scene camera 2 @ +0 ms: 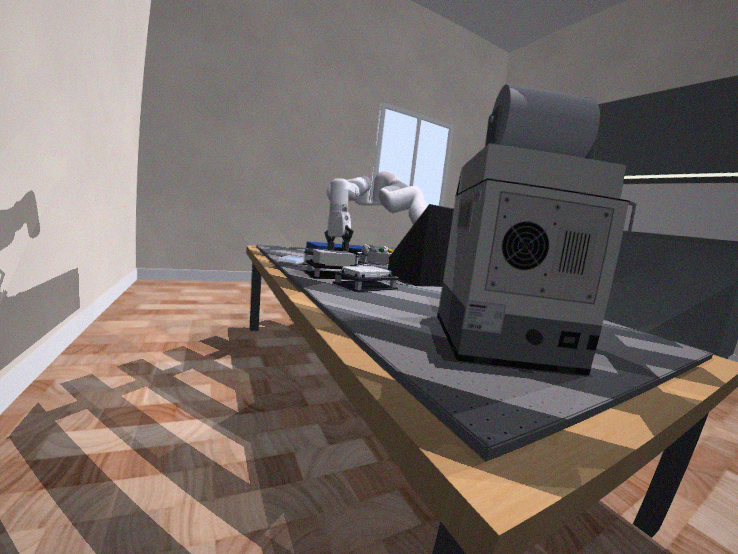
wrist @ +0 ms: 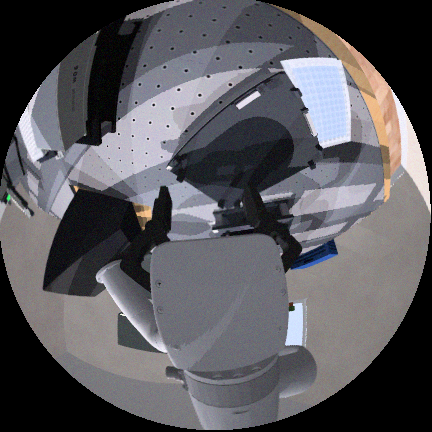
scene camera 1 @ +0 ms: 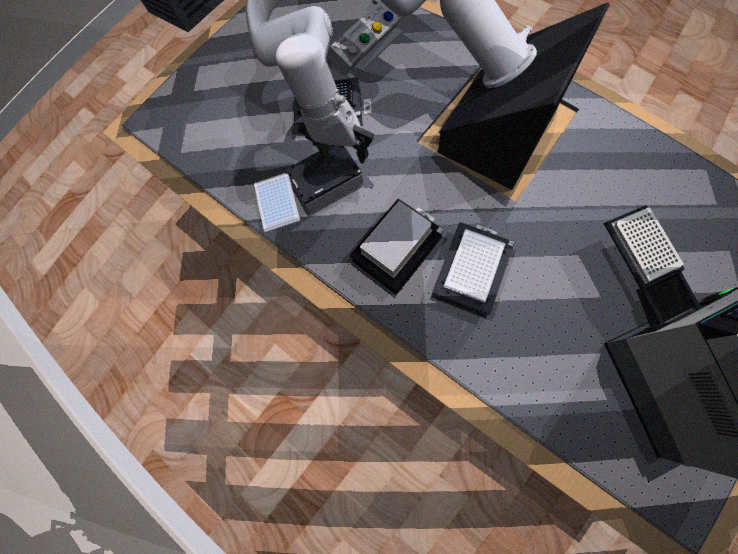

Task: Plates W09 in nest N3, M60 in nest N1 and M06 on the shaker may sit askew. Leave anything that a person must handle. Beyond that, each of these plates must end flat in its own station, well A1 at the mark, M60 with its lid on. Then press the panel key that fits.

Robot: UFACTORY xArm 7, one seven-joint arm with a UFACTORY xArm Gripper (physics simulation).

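Observation:
My gripper is open and empty, low over the back edge of a dark station block. A pale blue plate lies against that block's side. A grey-topped, block-like plate sits on a black nest; its side label is too small to read surely. A white well plate sits on another nest. A white plate stands on a dark holder by the instrument. Names and A1 marks cannot be read.
A key panel has green, yellow and blue keys. A black wedge stands by the arm's base. A dark plate is partly hidden behind the arm. A grey instrument stands at the far end.

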